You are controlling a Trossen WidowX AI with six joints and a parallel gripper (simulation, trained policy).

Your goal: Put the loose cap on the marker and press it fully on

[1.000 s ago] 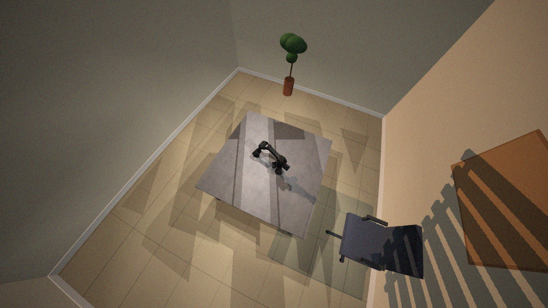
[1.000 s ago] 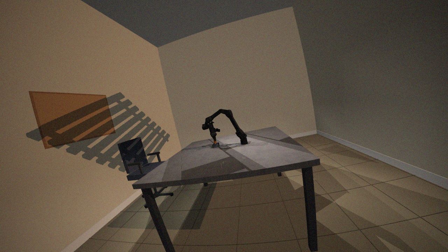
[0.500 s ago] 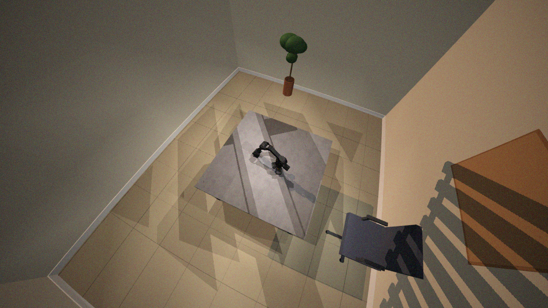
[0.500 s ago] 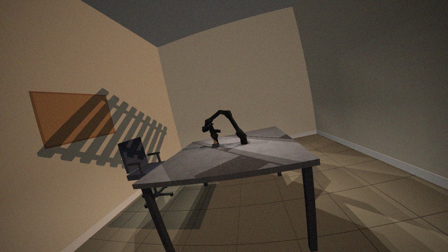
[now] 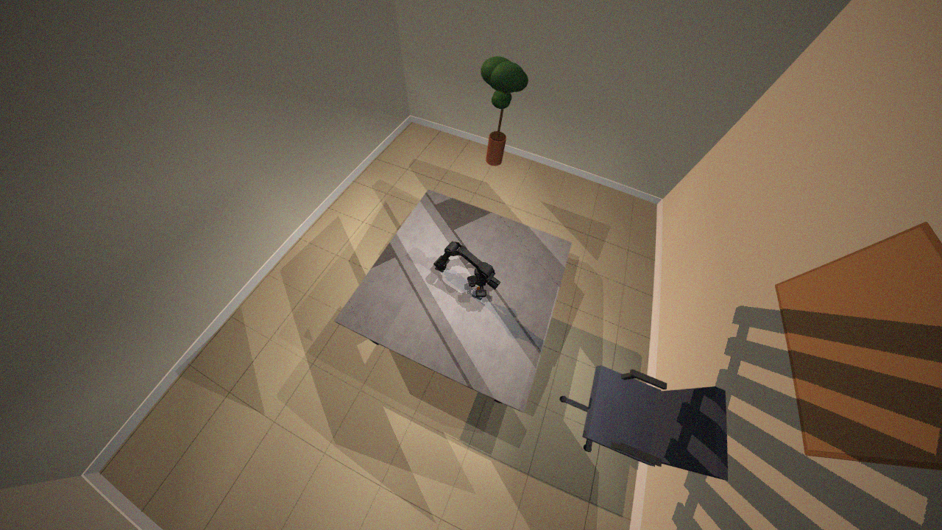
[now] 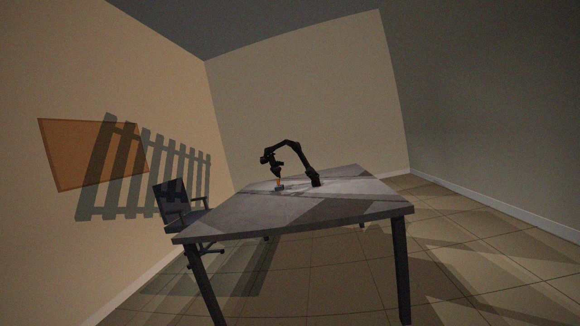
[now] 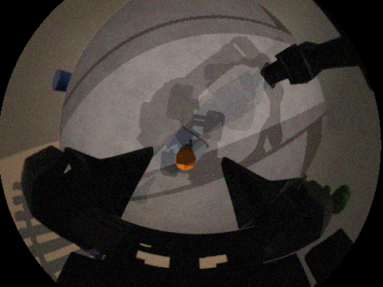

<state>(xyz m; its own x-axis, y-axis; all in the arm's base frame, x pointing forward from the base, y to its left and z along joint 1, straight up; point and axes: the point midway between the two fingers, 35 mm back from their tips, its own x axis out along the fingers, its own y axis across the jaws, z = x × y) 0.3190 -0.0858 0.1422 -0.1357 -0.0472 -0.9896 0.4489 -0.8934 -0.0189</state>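
The orange cap lies 3 cm below my gripper tip and 1 cm ahead of it. The rest, counted from my gripper tip: small grey holder block: 9 cm below, 2 cm ahead, 1 cm to the left.
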